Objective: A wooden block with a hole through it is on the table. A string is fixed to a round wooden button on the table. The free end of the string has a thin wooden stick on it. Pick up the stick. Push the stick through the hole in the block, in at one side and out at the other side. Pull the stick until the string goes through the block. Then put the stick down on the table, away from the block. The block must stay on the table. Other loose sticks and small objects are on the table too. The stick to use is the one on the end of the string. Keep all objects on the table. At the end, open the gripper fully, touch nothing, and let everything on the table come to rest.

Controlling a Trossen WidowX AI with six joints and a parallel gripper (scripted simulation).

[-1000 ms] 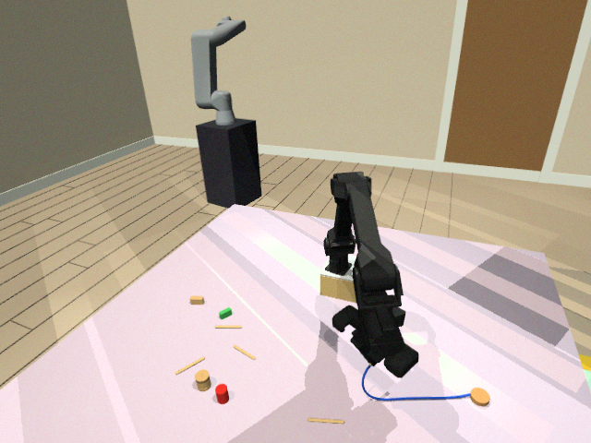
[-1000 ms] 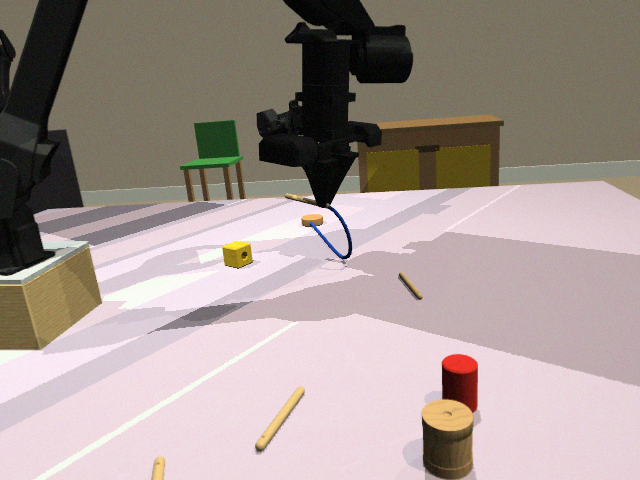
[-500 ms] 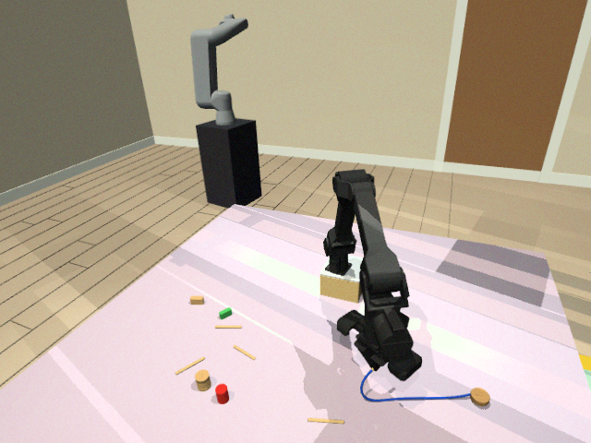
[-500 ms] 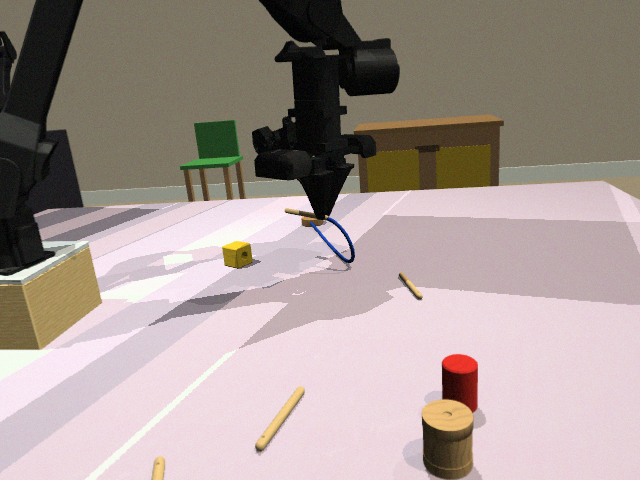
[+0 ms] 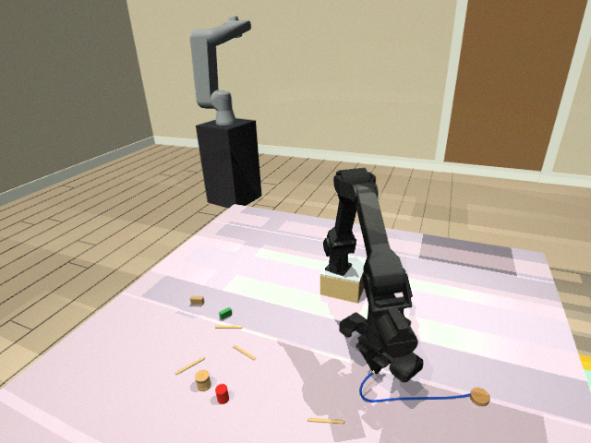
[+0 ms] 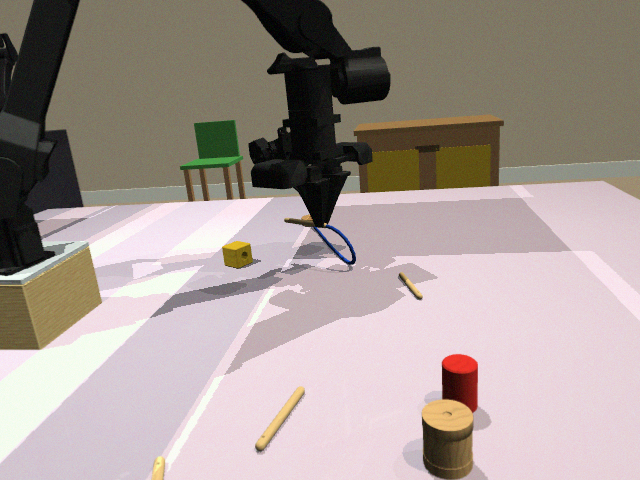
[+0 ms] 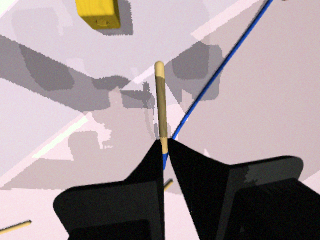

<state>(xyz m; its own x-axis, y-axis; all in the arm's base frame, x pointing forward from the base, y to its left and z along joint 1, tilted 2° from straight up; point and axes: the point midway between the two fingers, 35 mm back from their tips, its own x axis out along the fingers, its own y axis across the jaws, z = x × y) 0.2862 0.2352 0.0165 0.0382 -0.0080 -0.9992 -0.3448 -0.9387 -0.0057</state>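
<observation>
My gripper tip is now 140 mm past the yellow block and 40 mm above it. Also, from my gripper tip: red cylinder: 200 mm ahead, 280 mm to the right, 40 mm below; then round wooden button: 90 mm behind, 210 mm to the left, 50 mm below; then thin wooden stick: 10 mm behind.
</observation>
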